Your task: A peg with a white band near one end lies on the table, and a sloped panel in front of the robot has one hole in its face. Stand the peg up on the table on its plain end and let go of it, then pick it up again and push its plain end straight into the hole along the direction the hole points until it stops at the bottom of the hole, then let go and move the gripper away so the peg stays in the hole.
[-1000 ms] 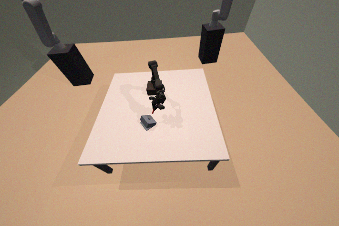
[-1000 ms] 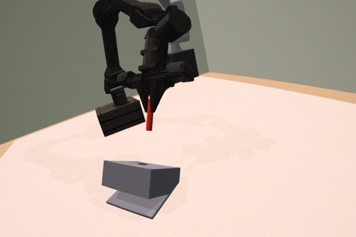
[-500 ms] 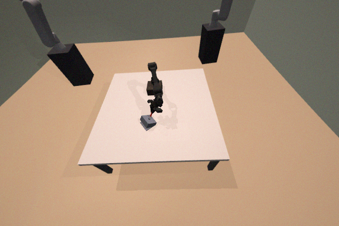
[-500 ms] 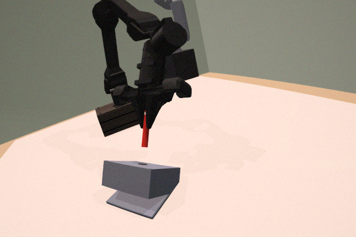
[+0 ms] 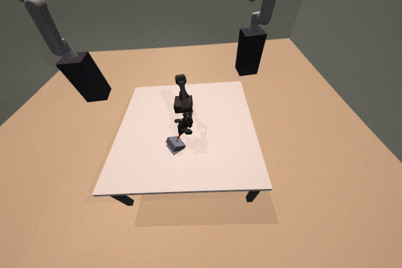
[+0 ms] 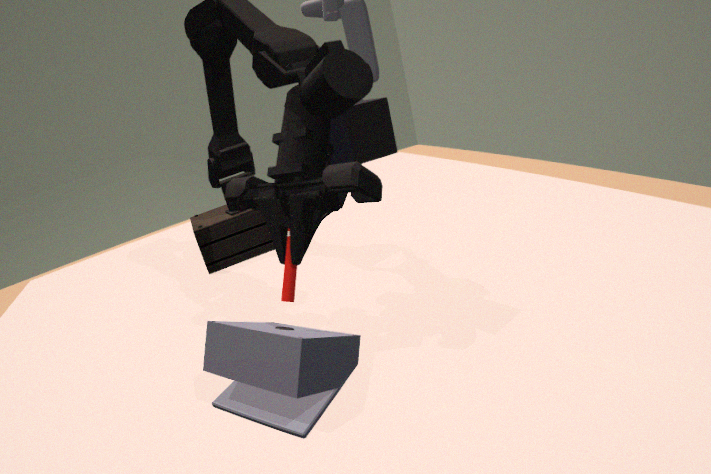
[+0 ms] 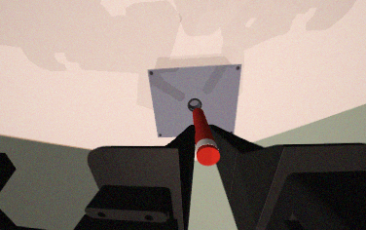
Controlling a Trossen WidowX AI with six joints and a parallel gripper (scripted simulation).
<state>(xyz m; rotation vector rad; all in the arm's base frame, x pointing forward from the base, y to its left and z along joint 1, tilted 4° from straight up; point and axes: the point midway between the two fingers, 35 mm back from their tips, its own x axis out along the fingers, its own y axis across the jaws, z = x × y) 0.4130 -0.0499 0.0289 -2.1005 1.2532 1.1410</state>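
Right now my gripper tip is 2 cm short of the grey sloped panel, 5 cm to the left of it and 8 cm above it. Round my gripper tip: flat grey base plate (3 cm ahead, 6 cm to the right, 12 cm below); then red peg (1 cm behind, 1 cm to the left, 1 cm above).
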